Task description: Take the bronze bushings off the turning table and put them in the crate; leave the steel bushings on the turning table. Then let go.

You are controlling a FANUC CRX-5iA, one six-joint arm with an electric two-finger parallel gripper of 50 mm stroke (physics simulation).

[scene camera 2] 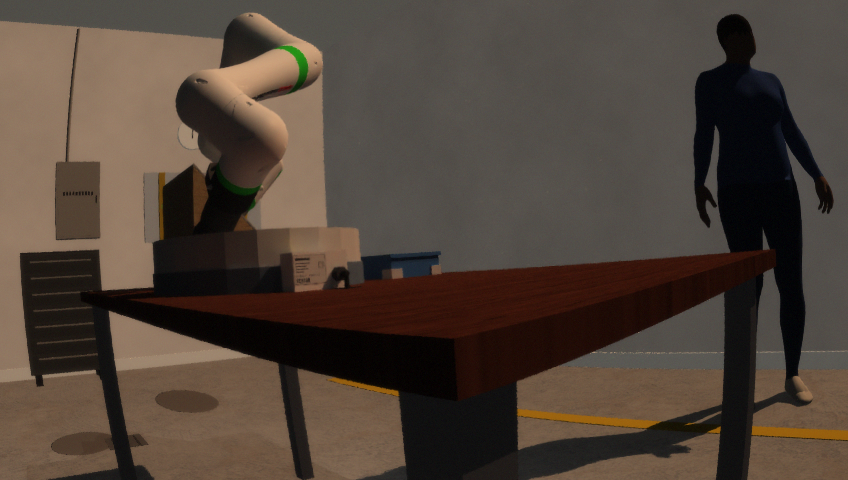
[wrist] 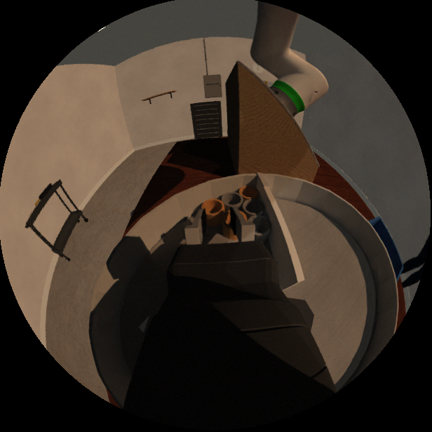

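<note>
The turning table [scene camera 2: 309, 240] [wrist: 310, 187] is a round, pale-walled tray. In the wrist view, bronze bushings [wrist: 213, 214] [wrist: 248, 191] [wrist: 230, 230] stand in a cluster with grey steel bushings [wrist: 231, 199] [wrist: 254, 206] [wrist: 262, 226], left of the divider. My gripper [wrist: 217, 216] is open and empty, low over the near side of the cluster. Its right finger partly hides one bronze bushing; the exact gaps cannot be told. The blue crate [scene camera 2: 410, 265] [wrist: 387, 245] stands outside the turning table, at the right edge of the wrist view. The fingers are hidden in the scene view.
A pale divider wall [wrist: 284, 232] crosses the turning table right of the cluster. A tall brown panel [wrist: 267, 132] rises behind its rim. A white labelled box [scene camera 2: 303, 272] stands against it on the wooden table [scene camera 2: 476, 303]. A person [scene camera 2: 749, 130] stands beyond the table.
</note>
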